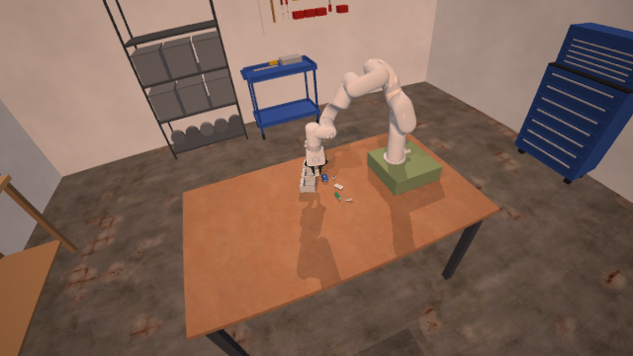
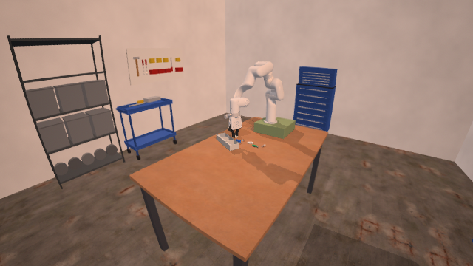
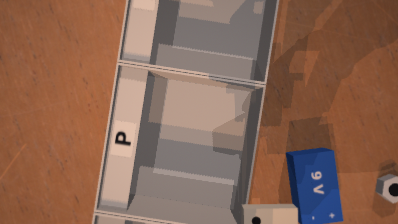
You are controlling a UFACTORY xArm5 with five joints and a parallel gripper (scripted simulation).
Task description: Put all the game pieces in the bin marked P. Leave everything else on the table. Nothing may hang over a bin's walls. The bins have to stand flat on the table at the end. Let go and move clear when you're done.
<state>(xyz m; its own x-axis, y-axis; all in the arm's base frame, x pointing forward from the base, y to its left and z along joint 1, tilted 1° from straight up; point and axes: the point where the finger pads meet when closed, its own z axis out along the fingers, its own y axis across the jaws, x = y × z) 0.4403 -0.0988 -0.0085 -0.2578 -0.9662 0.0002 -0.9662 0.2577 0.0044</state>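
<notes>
Right now my hand is 30 mm short of the bin marked P, 60 mm to the left of it and 70 mm above it. The rest, counted from my hand: hex nut: 100 mm behind, 10 mm to the left, 80 mm below; blue block battery: 50 mm behind, 80 mm below; cream domino: 20 mm below.
</notes>
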